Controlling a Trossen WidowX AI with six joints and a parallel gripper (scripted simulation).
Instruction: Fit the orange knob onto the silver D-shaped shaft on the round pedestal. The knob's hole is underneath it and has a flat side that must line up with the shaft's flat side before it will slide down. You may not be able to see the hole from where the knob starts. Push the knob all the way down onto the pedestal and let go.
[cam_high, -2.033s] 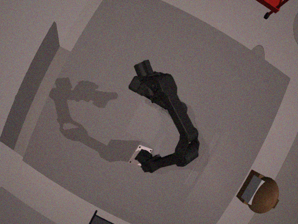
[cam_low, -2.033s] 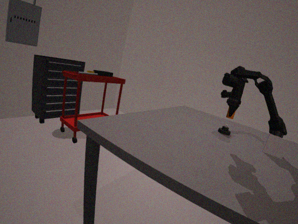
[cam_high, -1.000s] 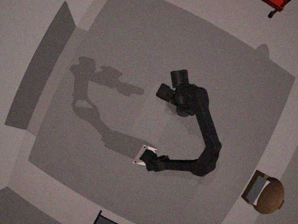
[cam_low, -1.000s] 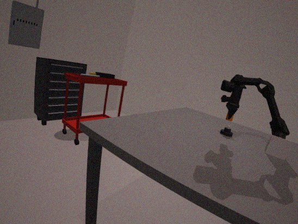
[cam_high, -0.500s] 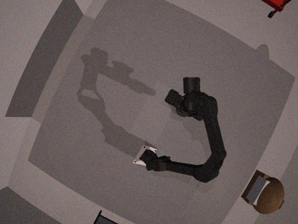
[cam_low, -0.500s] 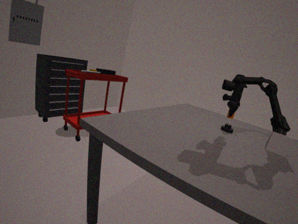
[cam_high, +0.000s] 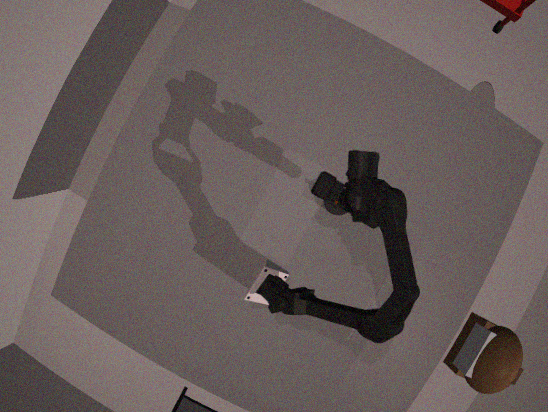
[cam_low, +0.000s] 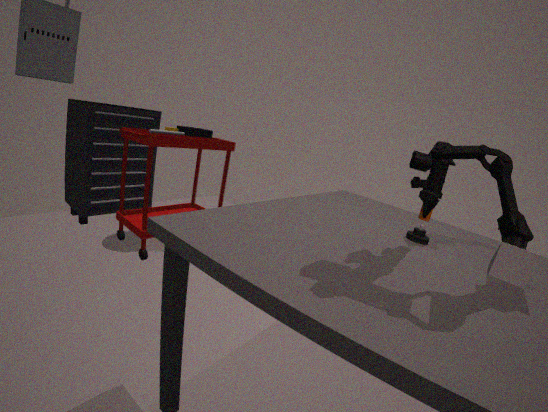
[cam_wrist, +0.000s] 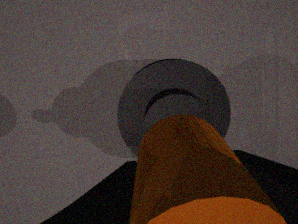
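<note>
The dark round pedestal lies 6 cm below my gripper tip. From my gripper tip the other things lie so: orange knob 3 cm above.
</note>
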